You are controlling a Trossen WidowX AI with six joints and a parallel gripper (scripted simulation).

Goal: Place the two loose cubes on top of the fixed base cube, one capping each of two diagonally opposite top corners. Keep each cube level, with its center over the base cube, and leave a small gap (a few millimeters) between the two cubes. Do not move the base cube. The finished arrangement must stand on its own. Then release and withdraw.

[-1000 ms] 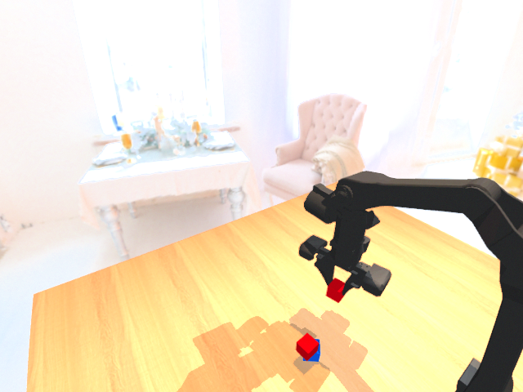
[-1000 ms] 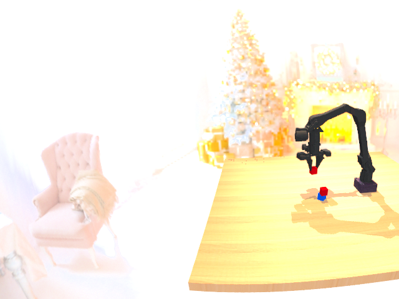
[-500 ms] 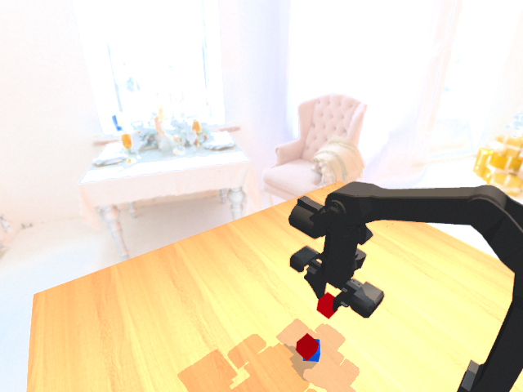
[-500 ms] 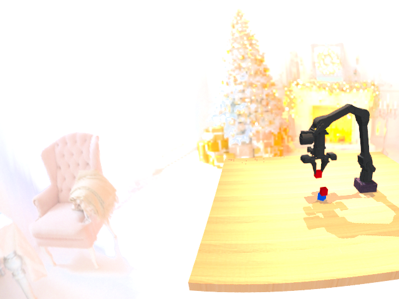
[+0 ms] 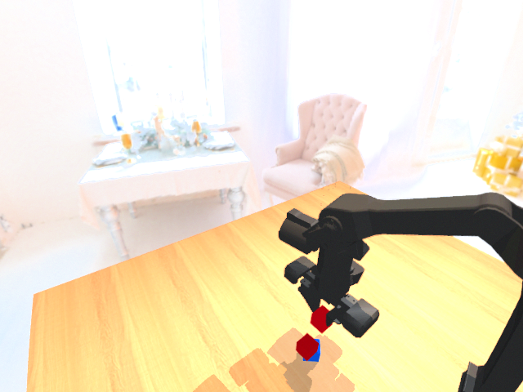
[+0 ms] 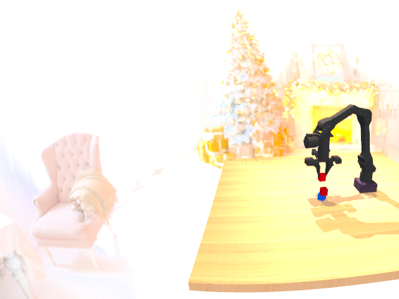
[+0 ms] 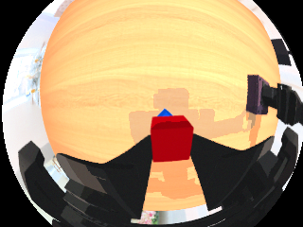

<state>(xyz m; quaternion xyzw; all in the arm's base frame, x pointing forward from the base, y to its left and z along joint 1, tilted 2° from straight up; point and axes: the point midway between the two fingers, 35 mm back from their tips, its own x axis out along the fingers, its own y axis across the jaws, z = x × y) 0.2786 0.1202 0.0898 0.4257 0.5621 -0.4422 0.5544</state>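
Now: the blue cube 90 mm below my gripper tip, 20 mm to the left of it and 10 mm behind it. Round my gripper tip: red cube: right at my gripper tip.
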